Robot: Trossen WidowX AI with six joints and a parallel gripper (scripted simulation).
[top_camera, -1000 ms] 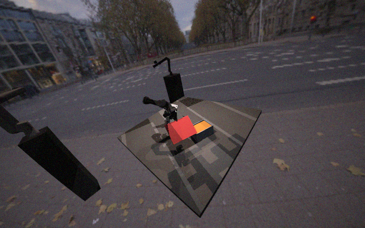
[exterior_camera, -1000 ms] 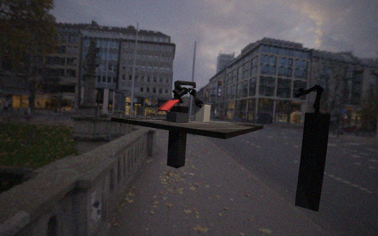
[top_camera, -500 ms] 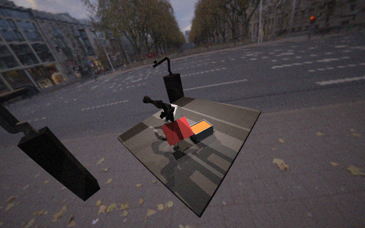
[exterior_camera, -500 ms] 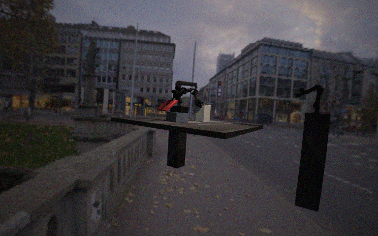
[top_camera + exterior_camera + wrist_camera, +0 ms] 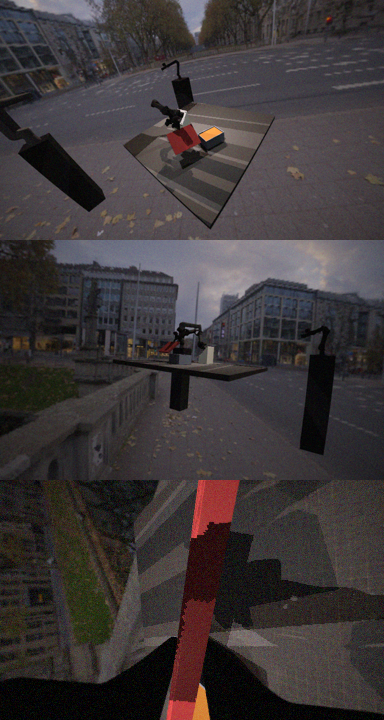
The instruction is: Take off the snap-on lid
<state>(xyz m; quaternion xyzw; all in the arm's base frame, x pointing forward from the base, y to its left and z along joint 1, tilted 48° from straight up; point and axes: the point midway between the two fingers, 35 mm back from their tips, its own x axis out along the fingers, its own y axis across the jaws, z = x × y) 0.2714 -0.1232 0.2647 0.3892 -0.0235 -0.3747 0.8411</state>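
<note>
My gripper tip is 60 mm short of the red lid, 50 mm above it and 20 mm to the left of it. From my gripper tip the other things lie so: grey storage box 230 mm to the left, 180 mm below, 150 mm ahead.
</note>
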